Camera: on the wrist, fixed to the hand. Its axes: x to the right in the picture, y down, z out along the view.
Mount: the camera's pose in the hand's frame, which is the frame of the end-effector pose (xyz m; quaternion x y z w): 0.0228 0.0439 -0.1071 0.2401 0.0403 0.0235 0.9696
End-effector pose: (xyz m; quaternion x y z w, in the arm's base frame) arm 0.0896 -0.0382 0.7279 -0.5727 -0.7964 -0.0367 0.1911
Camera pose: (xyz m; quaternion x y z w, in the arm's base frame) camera 0.1522 -0.0324 0.8277 -0.5266 -0.7598 0.1370 0.3557
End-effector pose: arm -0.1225 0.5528 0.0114 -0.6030 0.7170 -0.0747 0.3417
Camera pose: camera -0.2212 0.5107 0.0604 -0.4828 0.7052 -0.2609 0.4490
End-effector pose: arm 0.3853 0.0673 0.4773 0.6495 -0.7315 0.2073 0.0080
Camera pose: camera 0.3123 0.0824 0.5687 -0.6062 0.6745 -0.4030 0.1236
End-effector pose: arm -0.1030 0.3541 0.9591 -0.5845 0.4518 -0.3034 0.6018
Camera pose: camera -0.1971 0.2936 0.9217 -0.3994 0.4032 -0.4121 0.7128
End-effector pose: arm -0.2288 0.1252 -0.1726 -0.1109 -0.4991 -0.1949 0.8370
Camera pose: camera -0.1151 0.1190 -0.2033 0.0896 -0.4944 -0.0539 0.8629
